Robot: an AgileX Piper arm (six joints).
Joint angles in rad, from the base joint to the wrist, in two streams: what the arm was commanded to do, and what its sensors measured. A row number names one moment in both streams.
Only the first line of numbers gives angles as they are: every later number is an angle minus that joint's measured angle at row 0.
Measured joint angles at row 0:
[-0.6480 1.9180 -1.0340 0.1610 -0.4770 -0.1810]
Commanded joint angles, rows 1 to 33:
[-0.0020 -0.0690 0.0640 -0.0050 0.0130 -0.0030]
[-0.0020 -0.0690 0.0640 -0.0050 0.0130 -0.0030]
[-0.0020 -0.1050 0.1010 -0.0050 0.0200 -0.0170]
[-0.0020 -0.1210 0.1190 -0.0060 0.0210 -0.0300]
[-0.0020 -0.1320 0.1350 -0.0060 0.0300 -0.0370]
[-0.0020 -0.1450 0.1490 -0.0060 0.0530 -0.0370]
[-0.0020 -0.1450 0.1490 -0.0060 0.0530 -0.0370]
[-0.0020 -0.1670 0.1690 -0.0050 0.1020 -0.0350]
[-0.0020 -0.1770 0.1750 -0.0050 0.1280 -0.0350]
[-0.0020 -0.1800 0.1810 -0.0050 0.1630 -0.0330]
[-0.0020 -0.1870 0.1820 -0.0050 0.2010 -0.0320]
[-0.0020 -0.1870 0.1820 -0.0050 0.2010 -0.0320]
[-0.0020 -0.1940 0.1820 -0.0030 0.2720 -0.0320]
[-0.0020 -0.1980 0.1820 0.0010 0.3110 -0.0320]
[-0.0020 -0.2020 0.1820 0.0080 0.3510 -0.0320]
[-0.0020 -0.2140 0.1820 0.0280 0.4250 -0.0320]
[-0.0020 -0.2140 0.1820 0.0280 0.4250 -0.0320]
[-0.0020 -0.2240 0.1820 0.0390 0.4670 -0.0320]
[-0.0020 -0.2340 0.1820 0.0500 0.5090 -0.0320]
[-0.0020 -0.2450 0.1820 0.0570 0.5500 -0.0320]
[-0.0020 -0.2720 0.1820 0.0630 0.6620 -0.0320]
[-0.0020 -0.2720 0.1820 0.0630 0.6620 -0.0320]
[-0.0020 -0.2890 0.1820 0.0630 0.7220 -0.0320]
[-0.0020 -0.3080 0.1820 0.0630 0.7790 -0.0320]
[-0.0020 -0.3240 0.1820 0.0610 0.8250 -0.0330]
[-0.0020 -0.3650 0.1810 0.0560 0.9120 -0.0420]
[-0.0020 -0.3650 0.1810 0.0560 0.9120 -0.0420]
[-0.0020 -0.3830 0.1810 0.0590 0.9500 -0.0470]
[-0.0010 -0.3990 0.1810 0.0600 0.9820 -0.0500]
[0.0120 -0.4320 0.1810 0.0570 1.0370 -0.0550]
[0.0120 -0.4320 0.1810 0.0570 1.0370 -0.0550]
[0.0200 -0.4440 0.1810 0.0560 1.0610 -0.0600]
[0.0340 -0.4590 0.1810 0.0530 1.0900 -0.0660]
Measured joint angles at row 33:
[0.0100 -0.4160 0.1810 0.0570 1.0080 -0.0440]
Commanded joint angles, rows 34 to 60:
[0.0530 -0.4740 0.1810 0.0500 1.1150 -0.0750]
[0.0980 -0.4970 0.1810 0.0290 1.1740 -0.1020]
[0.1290 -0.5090 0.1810 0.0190 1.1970 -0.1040]
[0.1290 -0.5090 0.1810 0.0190 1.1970 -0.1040]
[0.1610 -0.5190 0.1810 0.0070 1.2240 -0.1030]
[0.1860 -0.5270 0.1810 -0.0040 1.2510 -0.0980]
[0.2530 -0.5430 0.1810 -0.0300 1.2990 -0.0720]
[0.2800 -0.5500 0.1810 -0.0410 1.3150 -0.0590]
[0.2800 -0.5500 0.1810 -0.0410 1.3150 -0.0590]
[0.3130 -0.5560 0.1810 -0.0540 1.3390 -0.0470]
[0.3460 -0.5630 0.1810 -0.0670 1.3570 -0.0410]
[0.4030 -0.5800 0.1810 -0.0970 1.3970 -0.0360]
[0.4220 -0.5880 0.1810 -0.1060 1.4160 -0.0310]
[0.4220 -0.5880 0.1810 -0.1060 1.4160 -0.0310]
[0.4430 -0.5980 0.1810 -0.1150 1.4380 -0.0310]
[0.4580 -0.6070 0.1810 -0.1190 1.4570 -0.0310]
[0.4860 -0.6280 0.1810 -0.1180 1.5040 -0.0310]
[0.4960 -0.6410 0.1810 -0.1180 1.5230 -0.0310]
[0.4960 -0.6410 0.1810 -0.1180 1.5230 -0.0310]
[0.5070 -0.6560 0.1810 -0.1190 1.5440 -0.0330]
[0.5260 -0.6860 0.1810 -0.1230 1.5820 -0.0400]
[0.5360 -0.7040 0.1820 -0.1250 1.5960 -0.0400]
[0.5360 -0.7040 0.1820 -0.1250 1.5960 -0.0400]
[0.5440 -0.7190 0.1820 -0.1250 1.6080 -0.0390]
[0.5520 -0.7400 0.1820 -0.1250 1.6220 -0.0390]
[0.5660 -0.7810 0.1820 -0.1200 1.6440 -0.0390]
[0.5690 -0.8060 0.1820 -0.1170 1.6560 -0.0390]
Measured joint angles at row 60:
[0.5580 -0.7540 0.1810 -0.1120 1.6180 -0.0330]
